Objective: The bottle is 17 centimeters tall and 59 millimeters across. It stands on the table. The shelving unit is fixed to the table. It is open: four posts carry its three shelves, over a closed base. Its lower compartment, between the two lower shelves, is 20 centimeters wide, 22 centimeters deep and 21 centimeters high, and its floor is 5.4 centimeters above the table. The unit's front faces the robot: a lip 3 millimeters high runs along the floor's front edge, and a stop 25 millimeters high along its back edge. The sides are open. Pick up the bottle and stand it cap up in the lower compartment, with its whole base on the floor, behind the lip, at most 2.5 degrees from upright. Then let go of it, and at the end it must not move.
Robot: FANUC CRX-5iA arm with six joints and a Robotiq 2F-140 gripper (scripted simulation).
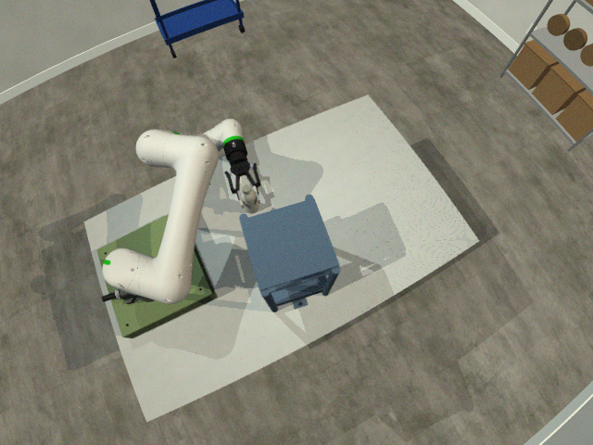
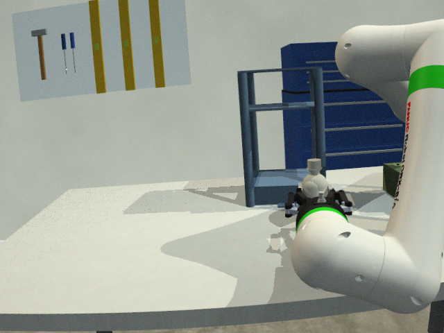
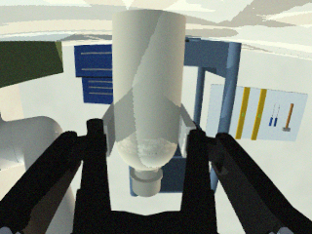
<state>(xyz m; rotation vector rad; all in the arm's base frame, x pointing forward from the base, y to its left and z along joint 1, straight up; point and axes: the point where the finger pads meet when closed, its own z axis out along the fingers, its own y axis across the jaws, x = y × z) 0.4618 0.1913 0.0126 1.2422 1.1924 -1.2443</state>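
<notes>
My hand is 32 cm to the left of the shelving unit, 9 cm below it and 6 cm short of it. Round my hand: bottle: 1 cm above.
</notes>
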